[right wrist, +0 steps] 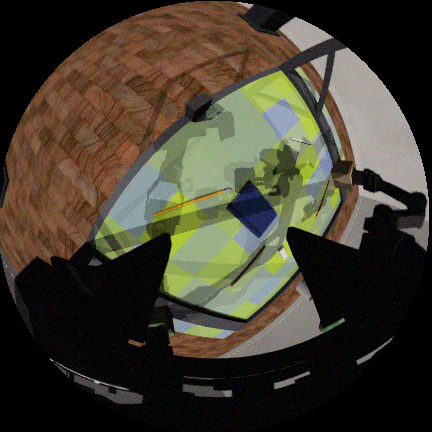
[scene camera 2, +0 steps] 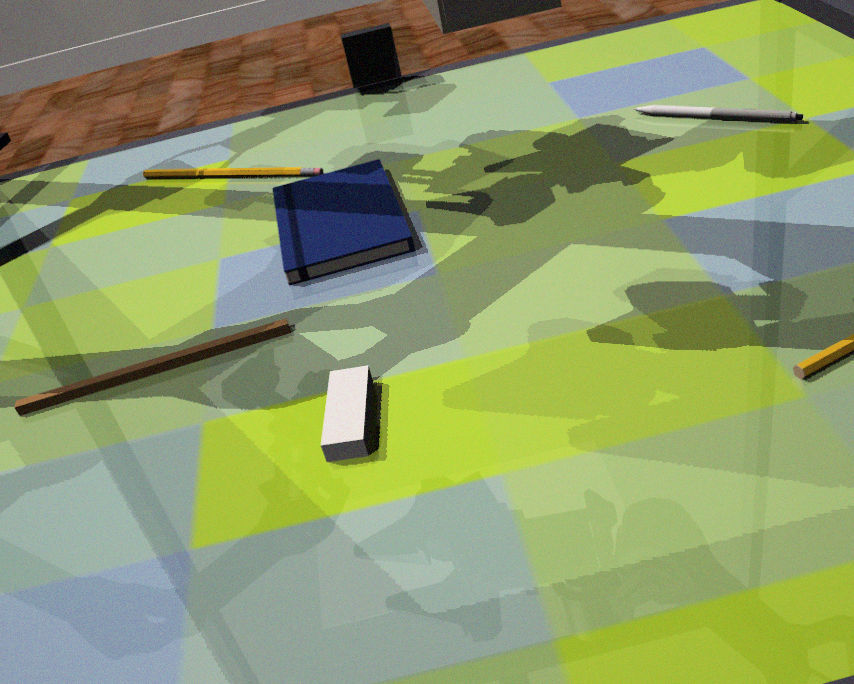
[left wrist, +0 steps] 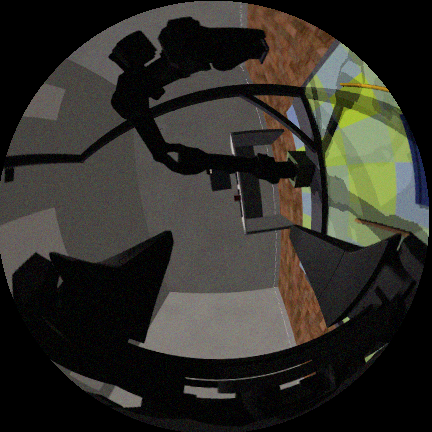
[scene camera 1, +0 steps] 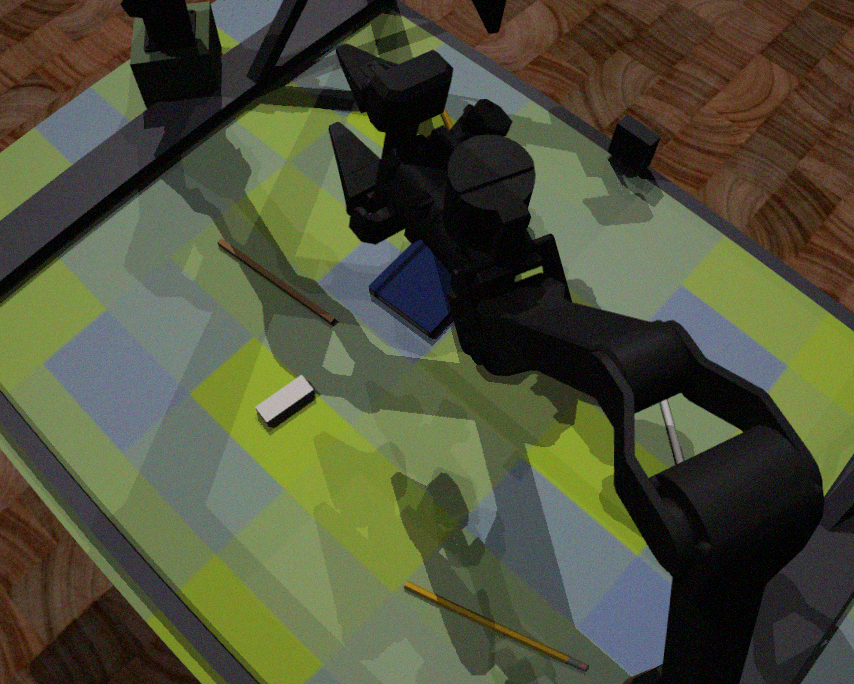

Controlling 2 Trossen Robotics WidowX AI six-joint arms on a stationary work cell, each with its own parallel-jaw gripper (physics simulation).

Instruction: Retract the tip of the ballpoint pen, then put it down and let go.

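Places are measured from the left arm's base along level axes (x right, y back, z down), in centimetres.
Pixels of known places: left gripper, fingertip midpoint: (left wrist: 233,233) (scene camera 1: 336,87); right gripper, fingertip midpoint: (right wrist: 230,236) (left wrist: 265,42) (scene camera 1: 486,14); left arm's base, link origin: (right wrist: 352,175); right arm's base, link origin: (right wrist: 155,331) (left wrist: 290,168) (scene camera 1: 170,31).
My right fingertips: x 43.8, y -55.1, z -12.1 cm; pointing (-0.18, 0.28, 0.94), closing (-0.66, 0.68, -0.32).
For each thing: its middle in the pictures, then the offset to it from my right fingertips.
- ballpoint pen, body centre: (scene camera 2: 715,112) (scene camera 1: 671,427) (right wrist: 301,140) dx -14.9, dy +38.7, dz +22.2 cm
- blue notebook, body centre: (scene camera 2: 338,216) (scene camera 1: 439,270) (right wrist: 254,211) dx -16.3, dy +7.9, dz +21.9 cm
- white eraser, body centre: (scene camera 2: 348,411) (scene camera 1: 285,400) (right wrist: 282,252) dx -39.1, dy +5.9, dz +21.9 cm
- brown stick, body centre: (scene camera 2: 153,366) (scene camera 1: 274,280) (left wrist: 379,225) (right wrist: 247,266) dx -29.3, dy -5.5, dz +22.2 cm
- pencil, body centre: (scene camera 2: 228,172) (right wrist: 192,200) dx -1.8, dy -0.5, dz +22.2 cm
- black block, body centre: (scene camera 2: 371,55) (scene camera 1: 633,144) (right wrist: 197,106) dx +11.8, dy +15.1, dz +19.4 cm
The ballpoint pen (scene camera 1: 670,427) (scene camera 2: 719,114) (right wrist: 301,141) is white and grey and lies flat on the patchwork table top, at the upper right in scene camera 2. Its pointed end faces left there and its dark button end faces right; whether the tip is out is too small to tell. In scene camera 1 the left arm partly hides it. My left gripper (scene camera 1: 337,87) (left wrist: 233,233) is open and empty, raised, far up and left of the pen in scene camera 1. My right gripper (right wrist: 230,236) is open and empty, above the table; part of one finger shows at the top edge of scene camera 1.
A blue notebook (scene camera 1: 409,288) (scene camera 2: 342,213) (right wrist: 252,210), a white eraser (scene camera 1: 285,399) (scene camera 2: 347,406), a brown stick (scene camera 1: 278,283) (scene camera 2: 153,367) and two yellow pencils lie on the table. One pencil (scene camera 2: 235,172) (right wrist: 195,201) is beside the notebook. A black block (scene camera 1: 633,144) (scene camera 2: 370,58) stands at the table's edge.
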